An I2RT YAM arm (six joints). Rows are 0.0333 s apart.
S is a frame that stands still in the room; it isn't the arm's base.
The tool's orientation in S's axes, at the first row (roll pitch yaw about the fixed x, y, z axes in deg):
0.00, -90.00, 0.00
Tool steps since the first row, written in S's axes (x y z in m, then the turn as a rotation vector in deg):
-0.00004, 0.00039, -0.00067, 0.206, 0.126, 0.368
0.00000, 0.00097, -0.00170, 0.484, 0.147, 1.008
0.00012, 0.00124, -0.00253, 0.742, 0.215, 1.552
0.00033, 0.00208, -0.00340, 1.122, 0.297, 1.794
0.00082, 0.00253, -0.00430, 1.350, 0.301, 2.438
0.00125, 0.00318, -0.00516, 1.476, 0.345, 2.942
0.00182, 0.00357, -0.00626, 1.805, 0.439, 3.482
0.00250, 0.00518, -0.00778, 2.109, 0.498, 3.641
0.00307, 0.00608, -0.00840, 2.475, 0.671, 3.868
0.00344, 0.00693, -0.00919, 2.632, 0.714, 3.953
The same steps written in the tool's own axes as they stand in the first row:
-0.00067, 0.00039, 0.00004, 0.368, 0.126, -0.206
-0.00170, 0.00097, 0.00000, 1.008, 0.147, -0.484
-0.00253, 0.00124, -0.00012, 1.552, 0.215, -0.742
-0.00340, 0.00208, -0.00033, 1.794, 0.297, -1.122
-0.00430, 0.00253, -0.00082, 2.438, 0.301, -1.350
-0.00516, 0.00318, -0.00125, 2.942, 0.345, -1.476
-0.00626, 0.00357, -0.00182, 3.482, 0.439, -1.805
-0.00778, 0.00518, -0.00250, 3.641, 0.498, -2.109
-0.00840, 0.00608, -0.00307, 3.868, 0.671, -2.475
-0.00919, 0.00693, -0.00344, 3.953, 0.714, -2.632

